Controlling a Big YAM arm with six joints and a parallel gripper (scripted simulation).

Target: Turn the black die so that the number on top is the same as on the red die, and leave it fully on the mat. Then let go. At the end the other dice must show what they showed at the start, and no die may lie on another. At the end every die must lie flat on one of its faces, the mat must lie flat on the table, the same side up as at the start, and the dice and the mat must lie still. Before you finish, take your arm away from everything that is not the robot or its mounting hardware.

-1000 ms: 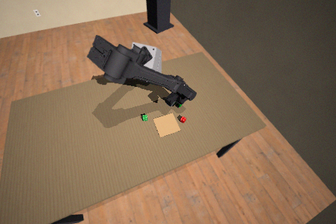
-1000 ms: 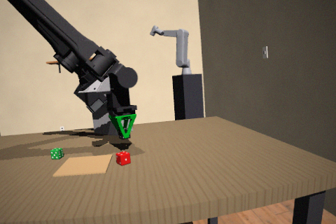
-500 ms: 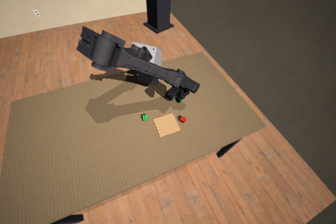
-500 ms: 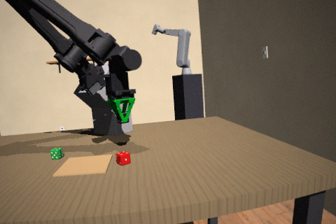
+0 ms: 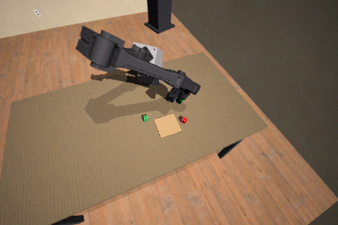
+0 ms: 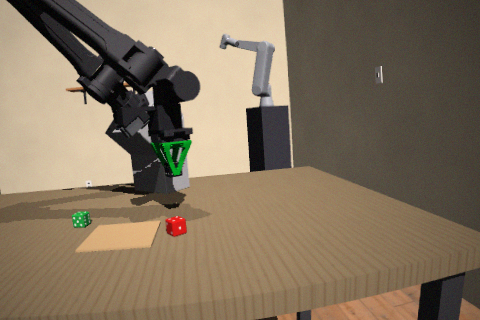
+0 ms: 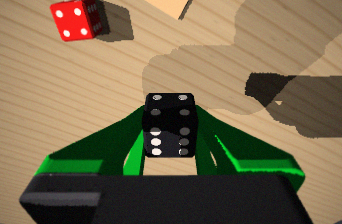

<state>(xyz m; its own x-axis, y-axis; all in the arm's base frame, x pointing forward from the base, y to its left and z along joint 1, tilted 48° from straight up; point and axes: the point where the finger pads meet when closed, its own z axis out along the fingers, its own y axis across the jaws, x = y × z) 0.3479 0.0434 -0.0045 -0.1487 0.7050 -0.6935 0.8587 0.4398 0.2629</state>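
Now: hand 130 mm to the left of the tan mat, 110 mm above it and 40 mm short of it. The rest, counted from my hand: red die 100 mm below, 90 mm ahead, 30 mm to the right; black die right at my hand; green die 210 mm to the right, 100 mm below, 80 mm behind.
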